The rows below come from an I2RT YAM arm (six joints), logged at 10 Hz.
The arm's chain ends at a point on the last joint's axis. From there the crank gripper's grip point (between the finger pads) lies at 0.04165 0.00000 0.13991 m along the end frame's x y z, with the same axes.
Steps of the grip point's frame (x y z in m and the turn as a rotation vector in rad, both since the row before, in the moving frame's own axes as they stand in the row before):
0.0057, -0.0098, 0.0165, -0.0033, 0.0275, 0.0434
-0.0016, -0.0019, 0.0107, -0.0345, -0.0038, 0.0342
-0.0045, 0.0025, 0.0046, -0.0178, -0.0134, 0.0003
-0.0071, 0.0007, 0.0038, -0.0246, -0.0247, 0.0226
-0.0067, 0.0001, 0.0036, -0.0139, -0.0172, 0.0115
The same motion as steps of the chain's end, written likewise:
0.0019, -0.0121, 0.0177, -0.0033, 0.0275, 0.0434
-0.0010, -0.0081, 0.0107, -0.0345, -0.0038, 0.0342
-0.0026, 0.0000, 0.0041, -0.0178, -0.0134, 0.0003
-0.0036, -0.0037, 0.0029, -0.0246, -0.0247, 0.0226
-0.0043, -0.0023, 0.0029, -0.0139, -0.0172, 0.0115

